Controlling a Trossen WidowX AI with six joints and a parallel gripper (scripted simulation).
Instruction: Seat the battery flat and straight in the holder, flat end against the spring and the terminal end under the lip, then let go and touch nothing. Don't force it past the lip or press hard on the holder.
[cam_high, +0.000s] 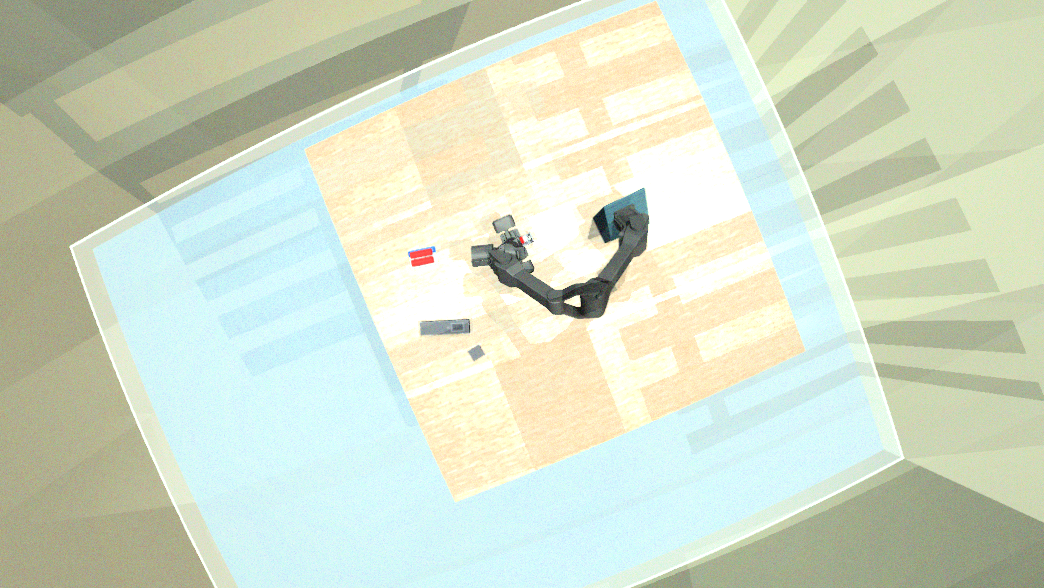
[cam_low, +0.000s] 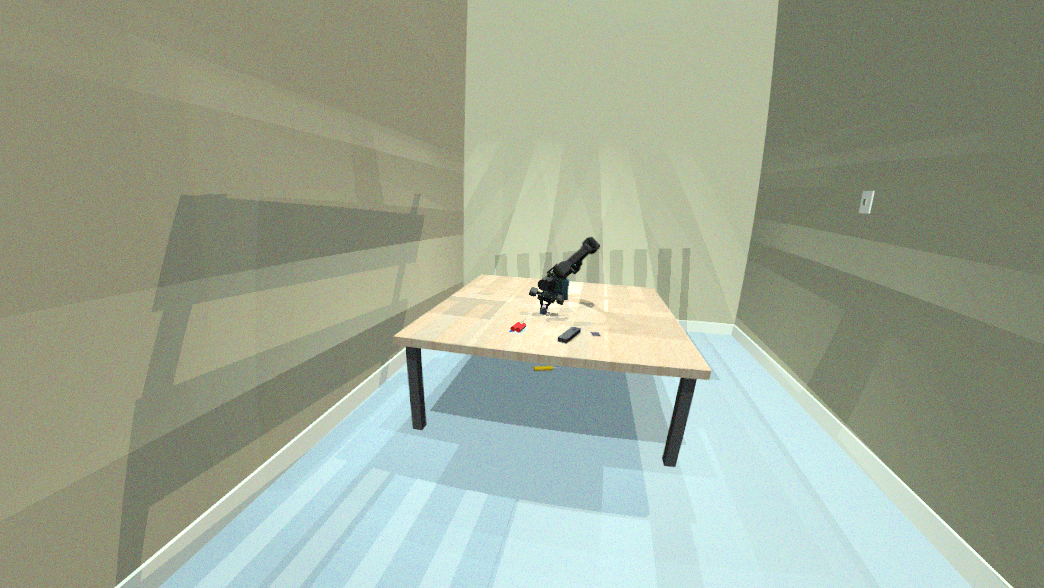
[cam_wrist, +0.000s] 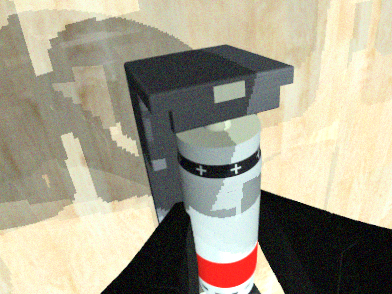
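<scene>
Right now the battery is 1 cm above my gripper tip. Also, from my gripper tip: dark flat bar: 33 cm ahead, 15 cm to the left; small dark square: 27 cm to the left, 27 cm ahead, 1 cm below; yellow object: 28 cm ahead, 20 cm below, 8 cm to the left.
</scene>
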